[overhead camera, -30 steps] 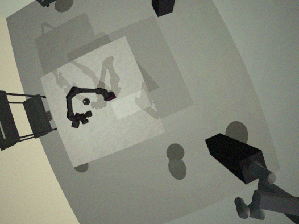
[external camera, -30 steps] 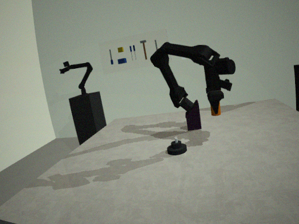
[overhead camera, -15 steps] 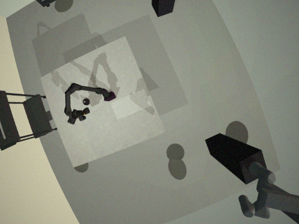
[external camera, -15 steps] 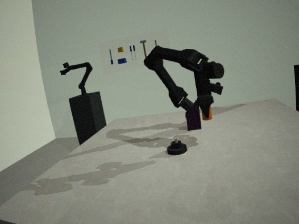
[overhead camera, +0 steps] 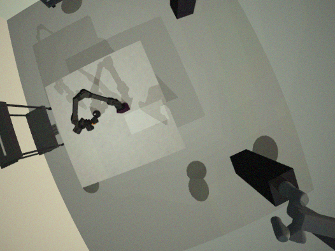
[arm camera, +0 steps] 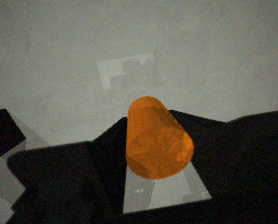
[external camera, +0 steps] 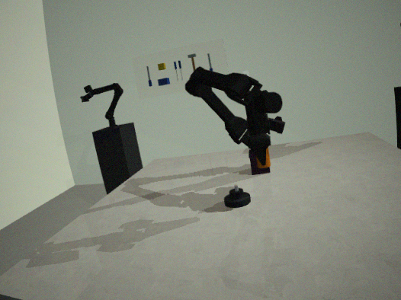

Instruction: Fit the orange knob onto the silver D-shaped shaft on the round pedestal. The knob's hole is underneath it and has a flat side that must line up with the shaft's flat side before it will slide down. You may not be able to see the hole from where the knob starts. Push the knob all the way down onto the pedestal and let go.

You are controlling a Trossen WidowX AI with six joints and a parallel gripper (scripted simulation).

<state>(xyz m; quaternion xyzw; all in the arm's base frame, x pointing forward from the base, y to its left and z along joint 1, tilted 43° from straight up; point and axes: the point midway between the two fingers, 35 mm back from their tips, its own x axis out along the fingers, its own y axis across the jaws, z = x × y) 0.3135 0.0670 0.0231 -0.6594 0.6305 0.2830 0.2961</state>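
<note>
Now: the round pedestal 100 mm to the right of my gripper tip and 90 mm below it. From my gripper tip the other things lie so: orange knob: 30 mm above.
</note>
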